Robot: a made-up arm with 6 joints. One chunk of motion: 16 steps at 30 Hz.
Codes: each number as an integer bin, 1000 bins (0 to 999) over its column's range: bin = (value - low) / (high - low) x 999, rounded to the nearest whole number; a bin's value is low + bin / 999 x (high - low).
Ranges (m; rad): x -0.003..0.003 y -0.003..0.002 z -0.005..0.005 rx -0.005..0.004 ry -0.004..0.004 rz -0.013..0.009
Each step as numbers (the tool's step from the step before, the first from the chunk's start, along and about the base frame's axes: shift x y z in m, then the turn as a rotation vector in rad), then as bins.
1 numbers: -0.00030 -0.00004 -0.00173 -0.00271 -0.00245 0.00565
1 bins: 450 591 327 254 194 847
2 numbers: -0.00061 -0.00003 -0.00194 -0.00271 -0.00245 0.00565
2 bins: 398 593 306 254 194 847
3 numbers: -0.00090 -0.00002 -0.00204 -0.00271 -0.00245 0.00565
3 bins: 350 595 296 254 194 847
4 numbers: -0.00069 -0.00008 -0.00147 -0.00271 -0.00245 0.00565
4 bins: 385 583 353 254 194 847
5 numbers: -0.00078 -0.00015 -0.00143 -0.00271 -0.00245 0.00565
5 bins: 370 569 357 254 194 847
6 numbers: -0.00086 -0.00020 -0.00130 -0.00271 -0.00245 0.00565
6 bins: 356 559 370 254 194 847
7 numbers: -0.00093 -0.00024 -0.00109 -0.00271 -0.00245 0.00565
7 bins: 345 551 391 254 194 847
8 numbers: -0.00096 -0.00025 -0.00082 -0.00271 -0.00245 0.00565
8 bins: 340 549 418 254 194 847
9 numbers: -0.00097 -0.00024 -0.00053 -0.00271 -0.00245 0.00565
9 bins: 338 551 447 254 194 847
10 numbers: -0.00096 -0.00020 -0.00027 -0.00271 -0.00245 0.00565
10 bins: 340 559 473 254 194 847
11 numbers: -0.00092 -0.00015 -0.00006 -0.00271 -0.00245 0.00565
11 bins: 346 569 494 254 194 847
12 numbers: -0.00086 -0.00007 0.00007 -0.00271 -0.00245 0.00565
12 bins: 356 585 506 254 194 847
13 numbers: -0.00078 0.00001 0.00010 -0.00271 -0.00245 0.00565
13 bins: 370 601 509 254 194 847
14 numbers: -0.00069 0.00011 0.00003 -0.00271 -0.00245 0.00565
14 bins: 385 621 502 254 194 847
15 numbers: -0.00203 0.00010 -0.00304 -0.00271 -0.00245 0.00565
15 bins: 162 619 196 254 194 847
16 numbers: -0.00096 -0.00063 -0.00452 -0.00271 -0.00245 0.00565
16 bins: 340 474 48 254 194 847
